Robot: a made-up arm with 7 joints.
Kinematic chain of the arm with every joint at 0, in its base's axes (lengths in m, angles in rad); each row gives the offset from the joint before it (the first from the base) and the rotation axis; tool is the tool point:
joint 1: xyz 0 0 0 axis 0 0.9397 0.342
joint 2: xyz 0 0 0 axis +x
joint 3: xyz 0 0 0 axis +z
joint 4: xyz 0.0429 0 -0.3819 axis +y
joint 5: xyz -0.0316 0 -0.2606 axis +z
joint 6: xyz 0 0 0 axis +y
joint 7: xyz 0 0 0 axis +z
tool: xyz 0 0 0
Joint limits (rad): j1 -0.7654..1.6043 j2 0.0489..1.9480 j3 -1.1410..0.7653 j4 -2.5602..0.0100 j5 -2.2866..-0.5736 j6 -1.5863..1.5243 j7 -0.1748..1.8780
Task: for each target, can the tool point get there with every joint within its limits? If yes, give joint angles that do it. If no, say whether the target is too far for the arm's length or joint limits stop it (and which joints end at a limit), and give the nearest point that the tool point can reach.
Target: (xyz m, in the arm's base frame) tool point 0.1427 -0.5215 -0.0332
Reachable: no: joint limits stop it (at a limit: joint 1, joint 2, joint 3) | nearest point 0.2066 -0.2835 -0.1544 | short by 0.275 m
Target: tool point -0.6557 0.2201 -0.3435
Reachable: no: too far | nearest point -0.5492 0.1843 -0.2877 | short by 0.125 m
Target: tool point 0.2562 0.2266 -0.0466
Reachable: yes | joints 0.0082 1.3916 -0.0141 -2.3074 -1.5590 -0.1742 1.4637
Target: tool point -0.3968 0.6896 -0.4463
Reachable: no: too far | nearest point -0.2813 0.4890 -0.3164 | short by 0.265 m
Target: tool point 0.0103 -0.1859 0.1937
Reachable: no: joint limits stop it (at a limit: joint 2, joint 3, joint 4) | nearest point 0.0090 0.0928 0.2634 | short by 0.287 m
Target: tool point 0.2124 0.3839 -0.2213
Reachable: yes | joints 0.1183 0.6652 0.6062 -1.6798 -2.0320 0.6448 0.5305
